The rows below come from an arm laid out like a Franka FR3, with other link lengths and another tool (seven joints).
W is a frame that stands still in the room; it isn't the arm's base.
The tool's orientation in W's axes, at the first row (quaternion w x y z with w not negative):
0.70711, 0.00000, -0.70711, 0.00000
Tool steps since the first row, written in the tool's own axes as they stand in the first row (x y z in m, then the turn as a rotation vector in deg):
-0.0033, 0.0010, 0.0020, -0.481, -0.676, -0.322
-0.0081, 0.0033, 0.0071, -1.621, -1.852, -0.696
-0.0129, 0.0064, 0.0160, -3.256, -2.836, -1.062
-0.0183, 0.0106, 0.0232, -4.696, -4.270, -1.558
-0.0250, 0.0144, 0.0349, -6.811, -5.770, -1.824
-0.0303, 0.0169, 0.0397, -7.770, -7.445, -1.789
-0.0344, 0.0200, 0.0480, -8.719, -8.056, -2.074
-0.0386, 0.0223, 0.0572, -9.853, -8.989, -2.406
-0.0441, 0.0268, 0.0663, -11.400, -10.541, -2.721
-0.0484, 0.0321, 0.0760, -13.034, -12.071, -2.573
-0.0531, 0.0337, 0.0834, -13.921, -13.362, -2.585
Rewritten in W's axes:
-0.0020, 0.0010, -0.0033, 0.322, -0.676, -0.481
-0.0071, 0.0033, -0.0081, 0.696, -1.852, -1.621
-0.0160, 0.0064, -0.0129, 1.062, -2.836, -3.256
-0.0232, 0.0106, -0.0183, 1.558, -4.270, -4.696
-0.0349, 0.0144, -0.0250, 1.824, -5.770, -6.811
-0.0397, 0.0169, -0.0303, 1.789, -7.445, -7.770
-0.0480, 0.0200, -0.0344, 2.074, -8.056, -8.719
-0.0572, 0.0223, -0.0386, 2.406, -8.989, -9.853
-0.0663, 0.0268, -0.0441, 2.721, -10.541, -11.400
-0.0760, 0.0321, -0.0484, 2.573, -12.071, -13.034
-0.0834, 0.0337, -0.0531, 2.585, -13.362, -13.921

